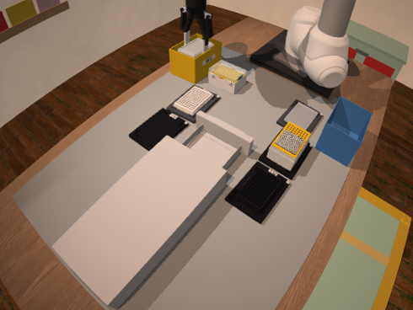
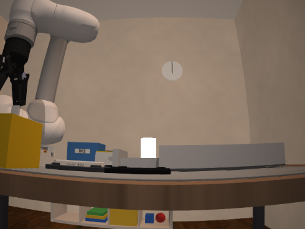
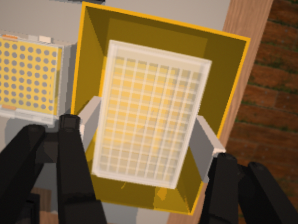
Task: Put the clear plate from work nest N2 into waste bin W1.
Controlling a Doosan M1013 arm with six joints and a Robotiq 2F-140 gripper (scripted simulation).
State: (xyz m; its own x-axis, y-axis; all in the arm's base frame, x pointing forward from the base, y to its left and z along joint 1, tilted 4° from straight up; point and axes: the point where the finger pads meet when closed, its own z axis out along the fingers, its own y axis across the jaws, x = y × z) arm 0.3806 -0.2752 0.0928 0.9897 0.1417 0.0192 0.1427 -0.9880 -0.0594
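The clear plate is 2 cm below my hand. Round my hand: white plate: 16 cm to the left, 16 cm ahead, 11 cm below; then black nest N2: 33 cm ahead, 18 cm to the left, 12 cm below; then yellow bin W1: 9 cm below.
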